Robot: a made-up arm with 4 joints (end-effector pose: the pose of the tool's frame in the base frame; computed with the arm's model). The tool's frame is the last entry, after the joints. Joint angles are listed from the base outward.
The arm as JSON. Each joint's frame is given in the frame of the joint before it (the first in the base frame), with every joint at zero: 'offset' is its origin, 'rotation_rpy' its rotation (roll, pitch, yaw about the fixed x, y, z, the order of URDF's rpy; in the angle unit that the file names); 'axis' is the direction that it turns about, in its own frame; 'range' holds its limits. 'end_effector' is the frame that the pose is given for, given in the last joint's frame.
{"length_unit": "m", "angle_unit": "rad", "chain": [
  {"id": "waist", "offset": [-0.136, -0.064, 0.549], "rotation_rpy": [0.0, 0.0, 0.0], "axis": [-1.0, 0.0, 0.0], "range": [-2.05, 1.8]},
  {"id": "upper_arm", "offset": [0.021, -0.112, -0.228], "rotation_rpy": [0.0, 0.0, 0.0], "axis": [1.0, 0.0, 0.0], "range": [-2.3, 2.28]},
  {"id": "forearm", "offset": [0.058, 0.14, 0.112], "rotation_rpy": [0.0, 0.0, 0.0], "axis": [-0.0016, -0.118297, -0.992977], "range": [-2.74, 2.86]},
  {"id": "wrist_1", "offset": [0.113, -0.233, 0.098], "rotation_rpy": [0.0, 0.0, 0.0], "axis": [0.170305, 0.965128, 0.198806], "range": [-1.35, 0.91]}
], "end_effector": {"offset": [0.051, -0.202, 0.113], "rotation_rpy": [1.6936, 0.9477, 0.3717]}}
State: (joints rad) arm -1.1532 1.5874 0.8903 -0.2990
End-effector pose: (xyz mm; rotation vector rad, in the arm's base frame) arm -336.8 165.0 -35.0 -1.6601 -0.9554 0.2689
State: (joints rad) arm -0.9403 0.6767 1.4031 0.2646
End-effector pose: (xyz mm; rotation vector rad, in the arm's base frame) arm -471.6 -215.8 195.9 -1.9684 -0.9785 0.9773
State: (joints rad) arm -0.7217 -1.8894 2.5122 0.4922
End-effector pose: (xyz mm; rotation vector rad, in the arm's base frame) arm -503.2 324.0 26.4 1.7378 -1.5477 -0.5801
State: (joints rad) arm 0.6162 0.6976 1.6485 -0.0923
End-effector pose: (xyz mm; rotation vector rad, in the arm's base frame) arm -523.7 -264.2 721.0 1.9160 -0.5738 -1.5441
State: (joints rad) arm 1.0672 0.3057 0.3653 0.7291
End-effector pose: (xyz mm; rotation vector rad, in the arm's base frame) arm 12.8 -405.3 948.5 0.9959 0.8611 -1.3763
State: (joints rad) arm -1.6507 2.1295 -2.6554 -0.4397
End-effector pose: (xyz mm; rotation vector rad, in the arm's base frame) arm 72.3 -167.7 -94.4 0.9293 -2.5102 1.6341
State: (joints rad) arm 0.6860 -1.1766 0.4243 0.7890
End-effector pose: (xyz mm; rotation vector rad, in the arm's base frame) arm -12.7 24.5 713.6 0.2007 -0.0095 -1.5604
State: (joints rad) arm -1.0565 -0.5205 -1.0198 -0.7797
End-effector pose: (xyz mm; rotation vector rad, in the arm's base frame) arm 337.0 -111.4 587.4 1.5840 0.8095 0.9109
